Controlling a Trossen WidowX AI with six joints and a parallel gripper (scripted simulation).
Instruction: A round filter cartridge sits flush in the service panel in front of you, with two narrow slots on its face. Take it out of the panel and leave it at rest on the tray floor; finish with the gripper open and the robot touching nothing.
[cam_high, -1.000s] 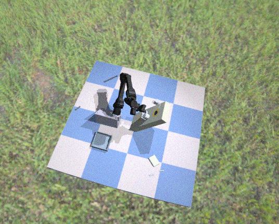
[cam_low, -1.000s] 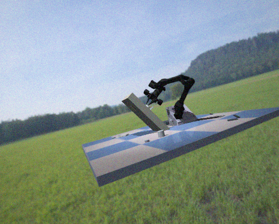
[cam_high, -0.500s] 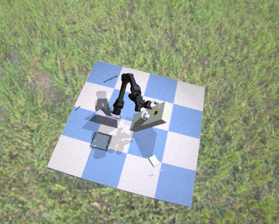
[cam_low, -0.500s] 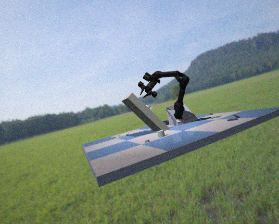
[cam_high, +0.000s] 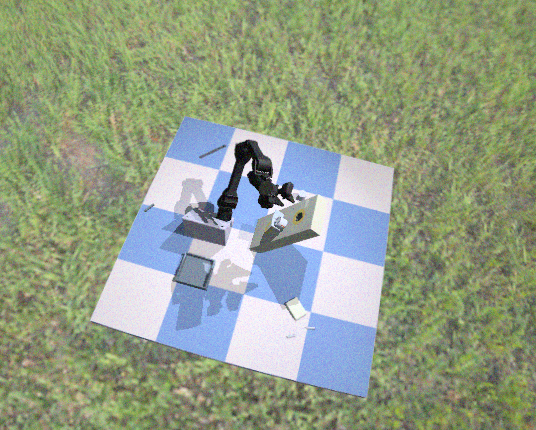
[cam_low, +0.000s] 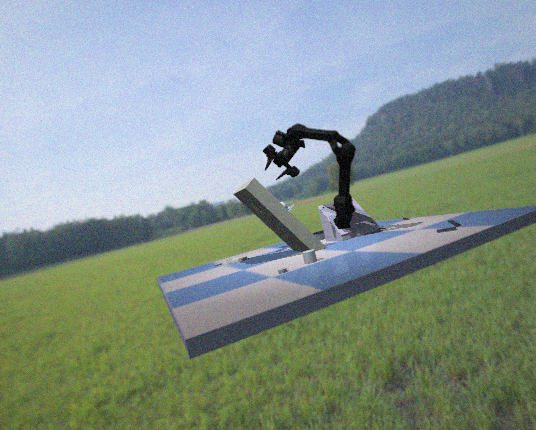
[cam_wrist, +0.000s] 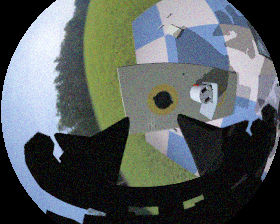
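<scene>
My gripper tip is now 20 mm past the round grey filter cartridge, 10 mm to the left of it and 150 mm above it. The rest, counted from my gripper tip: tray 310 mm behind, 320 mm to the right, 360 mm below; white block 200 mm ahead, 300 mm to the right, 360 mm below.
</scene>
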